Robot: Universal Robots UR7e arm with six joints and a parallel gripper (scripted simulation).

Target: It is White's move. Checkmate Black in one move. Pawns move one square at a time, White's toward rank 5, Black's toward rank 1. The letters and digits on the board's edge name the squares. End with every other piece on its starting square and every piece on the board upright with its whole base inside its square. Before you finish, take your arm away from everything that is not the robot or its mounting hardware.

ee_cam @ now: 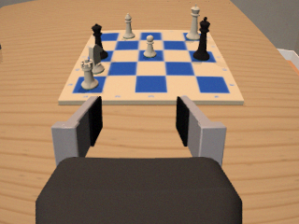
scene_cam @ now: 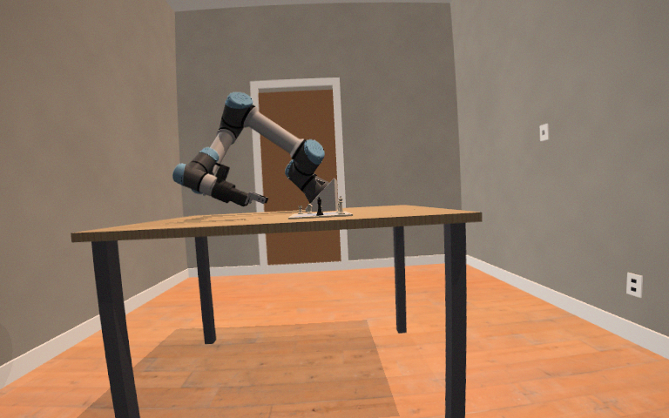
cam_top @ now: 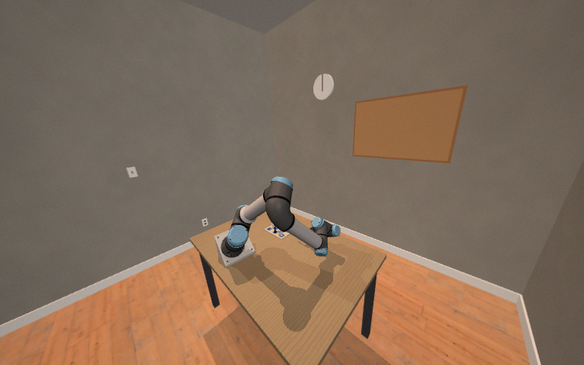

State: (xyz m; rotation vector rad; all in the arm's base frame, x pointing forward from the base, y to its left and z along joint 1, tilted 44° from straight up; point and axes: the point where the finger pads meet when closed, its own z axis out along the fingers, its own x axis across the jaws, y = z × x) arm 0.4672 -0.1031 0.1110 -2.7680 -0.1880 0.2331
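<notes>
Right now the white chess piece is 120 mm to the left of my hand, 90 mm behind it and 50 mm below it. The rest, counted from my hand: chessboard 210 mm to the left, 70 mm below, 30 mm behind; then white pawn 210 mm to the left, 50 mm below, 30 mm behind; then black chess piece 220 mm to the left, 40 mm below, 40 mm ahead.
</notes>
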